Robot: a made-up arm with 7 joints. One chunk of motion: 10 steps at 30 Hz.
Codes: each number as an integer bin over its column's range. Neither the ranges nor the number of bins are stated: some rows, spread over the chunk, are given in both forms.
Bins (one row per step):
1: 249 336 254 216 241 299 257
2: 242 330 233 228 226 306 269
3: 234 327 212 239 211 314 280
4: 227 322 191 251 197 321 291
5: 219 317 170 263 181 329 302
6: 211 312 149 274 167 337 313
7: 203 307 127 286 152 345 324
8: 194 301 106 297 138 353 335
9: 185 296 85 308 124 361 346
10: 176 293 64 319 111 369 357
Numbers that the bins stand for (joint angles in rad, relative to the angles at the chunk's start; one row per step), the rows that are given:
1: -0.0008 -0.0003 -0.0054 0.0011 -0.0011 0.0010 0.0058
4: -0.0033 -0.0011 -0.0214 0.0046 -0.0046 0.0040 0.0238
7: -0.0062 -0.0020 -0.0377 0.0080 -0.0081 0.0073 0.0412
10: -0.0093 -0.0028 -0.0537 0.0112 -0.0113 0.0105 0.0586
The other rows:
2: -0.0016 -0.0006 -0.0107 0.0023 -0.0023 0.0019 0.0121
3: -0.0025 -0.0008 -0.0161 0.0034 -0.0035 0.0030 0.0179
5: -0.0043 -0.0014 -0.0268 0.0057 -0.0058 0.0051 0.0296
6: -0.0052 -0.0017 -0.0321 0.0068 -0.0069 0.0062 0.0354
8: -0.0072 -0.0023 -0.0430 0.0091 -0.0092 0.0084 0.0470
9: -0.0083 -0.0026 -0.0484 0.0101 -0.0103 0.0095 0.0528

